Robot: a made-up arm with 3 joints.
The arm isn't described. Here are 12 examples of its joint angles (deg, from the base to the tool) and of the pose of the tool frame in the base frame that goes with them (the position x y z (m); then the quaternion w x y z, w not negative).
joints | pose
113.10 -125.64 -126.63 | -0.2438 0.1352 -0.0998 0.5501 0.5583 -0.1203 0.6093
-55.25 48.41 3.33 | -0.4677 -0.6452 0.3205 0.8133 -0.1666 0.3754 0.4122
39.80 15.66 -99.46 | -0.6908 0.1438 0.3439 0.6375 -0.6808 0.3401 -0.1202
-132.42 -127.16 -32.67 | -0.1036 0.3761 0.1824 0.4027 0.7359 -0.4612 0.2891
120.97 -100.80 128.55 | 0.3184 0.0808 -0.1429 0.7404 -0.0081 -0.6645 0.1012
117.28 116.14 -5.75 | 0.1525 0.3706 0.8479 0.3112 0.7100 0.4638 -0.4289
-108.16 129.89 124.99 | -0.2735 0.0511 0.5484 0.7654 -0.1185 0.5496 -0.3130
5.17 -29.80 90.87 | -0.4953 0.3542 0.0065 0.6857 0.6797 -0.2113 0.1524
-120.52 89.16 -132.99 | 0.2711 0.0431 0.7066 0.4180 0.5671 0.4283 -0.5660
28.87 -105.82 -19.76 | 0.2089 -0.2424 -0.0033 0.5412 -0.2961 -0.7353 -0.2807
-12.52 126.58 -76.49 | -0.0332 -0.3381 0.7337 0.2906 -0.3531 0.6670 0.5882
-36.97 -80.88 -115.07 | -0.0514 -0.4250 -0.1206 0.5610 -0.4986 -0.5338 -0.3895
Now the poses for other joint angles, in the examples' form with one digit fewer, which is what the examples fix.
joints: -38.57 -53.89 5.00
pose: -0.104 -0.050 -0.297 0.834 0.186 -0.414 0.313
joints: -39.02 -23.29 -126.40
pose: -0.307 -0.607 0.197 0.476 -0.794 -0.378 -0.022
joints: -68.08 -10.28 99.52
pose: -0.508 -0.452 0.177 0.495 0.662 0.378 0.417
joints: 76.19 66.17 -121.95
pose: -0.359 0.240 0.694 0.614 -0.413 0.660 0.125
